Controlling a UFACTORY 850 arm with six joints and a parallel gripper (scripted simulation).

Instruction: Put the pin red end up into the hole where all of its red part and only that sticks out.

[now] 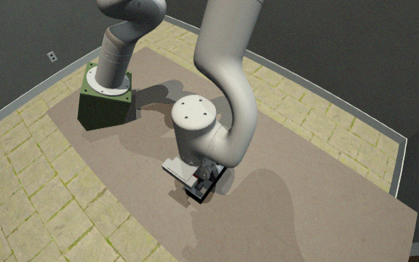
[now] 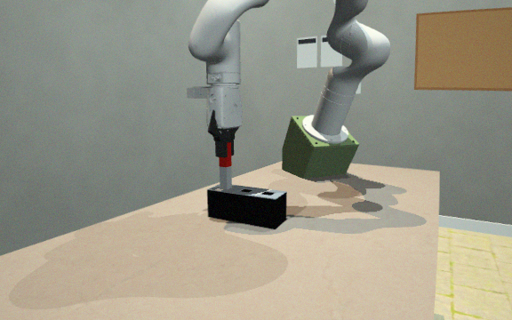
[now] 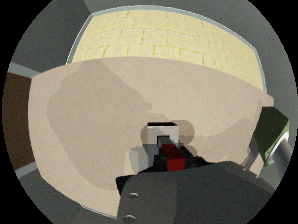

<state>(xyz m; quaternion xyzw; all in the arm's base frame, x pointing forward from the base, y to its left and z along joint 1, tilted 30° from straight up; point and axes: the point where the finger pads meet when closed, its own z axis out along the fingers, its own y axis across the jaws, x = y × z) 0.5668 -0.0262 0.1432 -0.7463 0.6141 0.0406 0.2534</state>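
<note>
Right now my hand is 2 cm above the pin. The rest, counted from my hand: black block (14 cm below, 6 cm to the left, 2 cm behind).
</note>
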